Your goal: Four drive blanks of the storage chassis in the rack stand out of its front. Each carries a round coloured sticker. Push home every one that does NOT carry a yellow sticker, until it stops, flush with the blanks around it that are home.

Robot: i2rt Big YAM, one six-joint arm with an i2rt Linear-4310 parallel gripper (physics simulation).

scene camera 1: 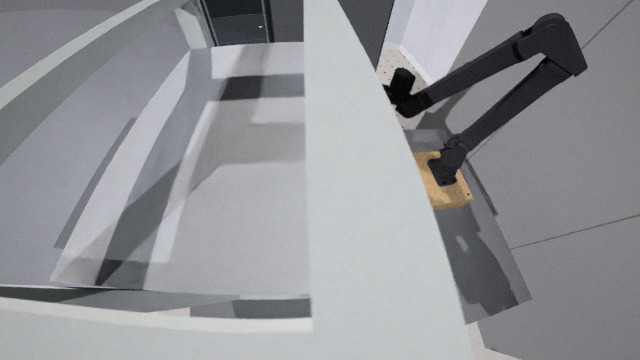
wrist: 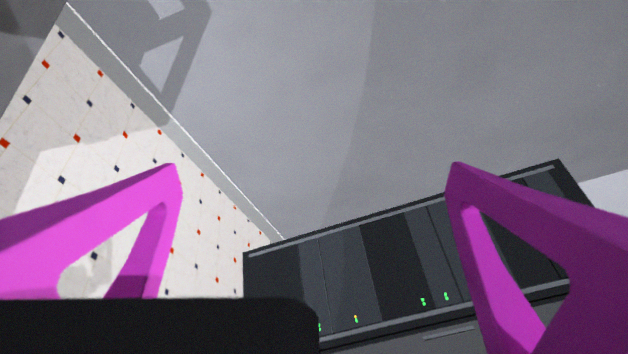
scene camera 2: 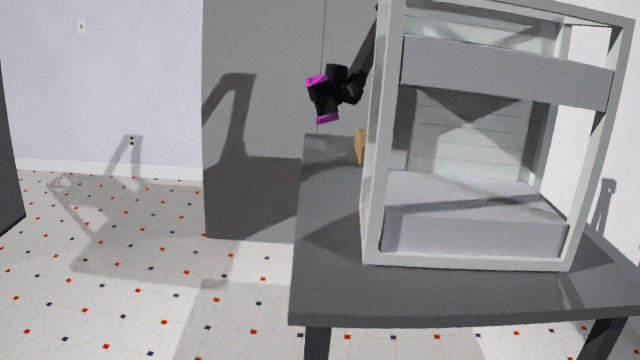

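Where they show: gripper, fingertip midpoint: [wrist: 313, 178] [scene camera 2: 314, 102]; arm's base, link origin: [scene camera 1: 440, 172].
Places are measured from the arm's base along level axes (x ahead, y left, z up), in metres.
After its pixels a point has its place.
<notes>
The pale grey rack [scene camera 1: 370, 200] @(x 0.555, y 0.267, z 0.521 m) [scene camera 2: 378, 150] @(x 0.771, y -0.204, z 0.192 m) stands on the table. In the scene camera 2 view it holds an upper grey box-shaped unit [scene camera 2: 505, 70] @(x 0.798, y 0.020, z 0.373 m) and a lower one [scene camera 2: 475, 240] @(x 0.785, y 0.036, z 0.006 m); I cannot tell which is the storage chassis. The drive blanks and their stickers do not show in any view. My gripper [scene camera 2: 321, 99] @(x 0.362, y -0.304, z 0.195 m) [wrist: 313, 178] @(x 0.362, y -0.304, z 0.195 m) is open and empty, with magenta fingers wide apart. In the scene camera 2 view it hangs in the air left of the rack, above table height and apart from the rack. In the scene camera 1 view its fingers are hidden behind the rack's post.
The arm's base sits on a wooden block [scene camera 1: 452, 197] @(x 0.005, y 0.112, z -0.004 m) [scene camera 2: 359, 146] @(x 0.072, y -0.111, z -0.015 m) on the dark grey table [scene camera 2: 450, 295] @(x 0.881, y -0.042, z -0.068 m), beside the rack. A dark cabinet [wrist: 395, 255] with small green lights shows beyond my fingers in the wrist view. A grey wall panel [scene camera 2: 270, 115] stands behind the arm.
</notes>
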